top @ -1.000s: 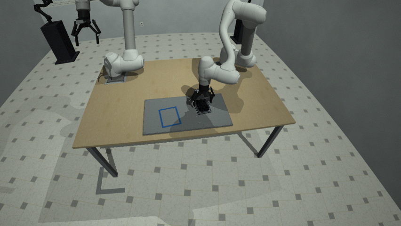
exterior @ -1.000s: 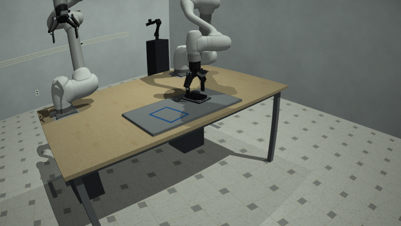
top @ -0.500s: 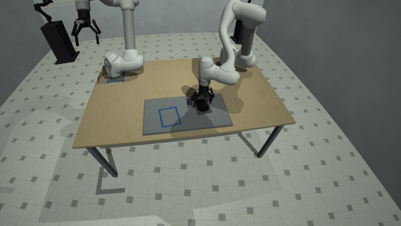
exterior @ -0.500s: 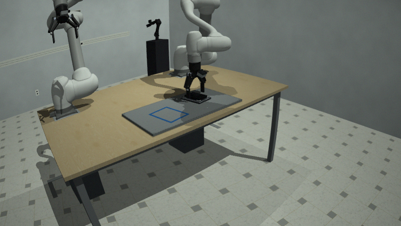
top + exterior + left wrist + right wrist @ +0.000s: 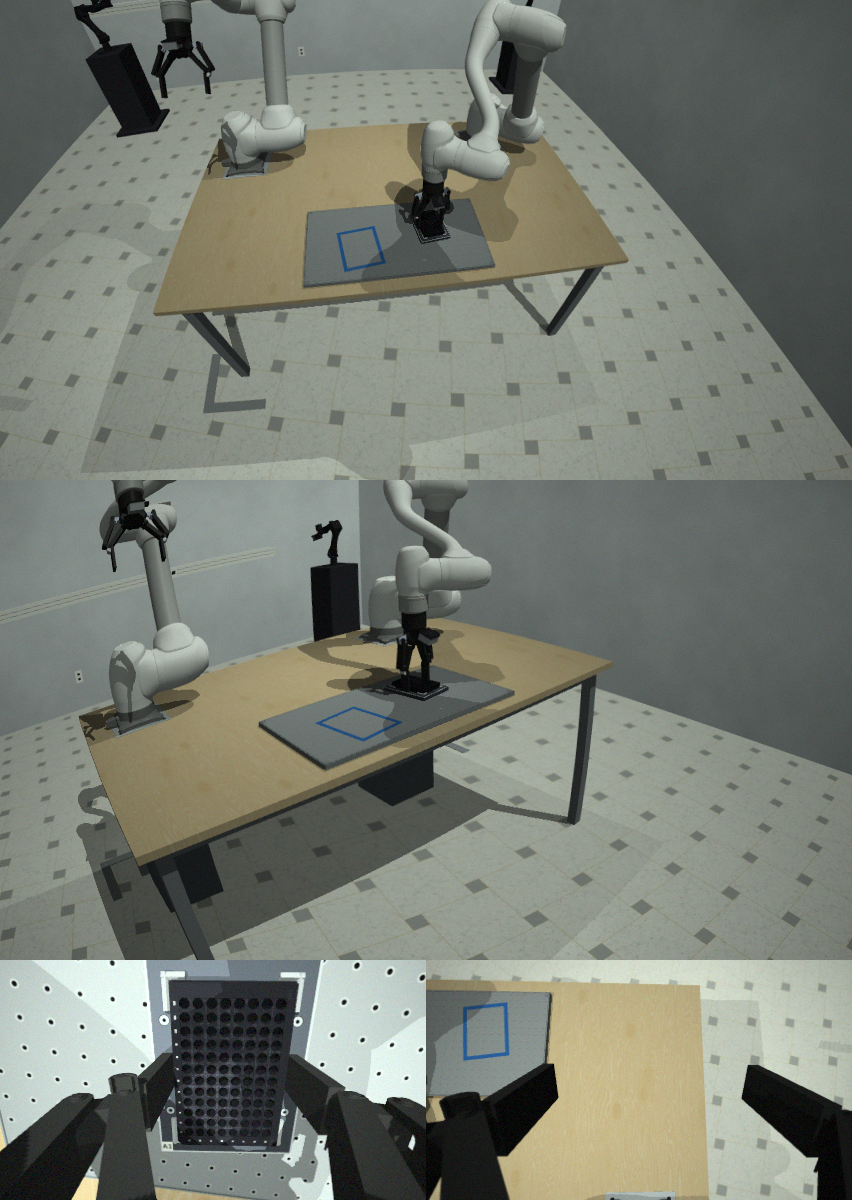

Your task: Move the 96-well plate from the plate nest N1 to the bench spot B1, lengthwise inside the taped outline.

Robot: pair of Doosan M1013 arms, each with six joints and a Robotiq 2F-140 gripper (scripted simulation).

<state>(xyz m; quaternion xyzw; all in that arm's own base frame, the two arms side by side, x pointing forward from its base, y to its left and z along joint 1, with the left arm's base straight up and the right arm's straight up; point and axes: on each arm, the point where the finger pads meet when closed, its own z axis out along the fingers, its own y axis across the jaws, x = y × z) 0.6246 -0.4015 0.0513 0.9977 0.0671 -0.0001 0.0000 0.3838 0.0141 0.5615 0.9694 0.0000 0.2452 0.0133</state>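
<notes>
The black 96-well plate lies 20 mm below my left hand. Also, from my left hand: plate nest 30 mm below.
</notes>
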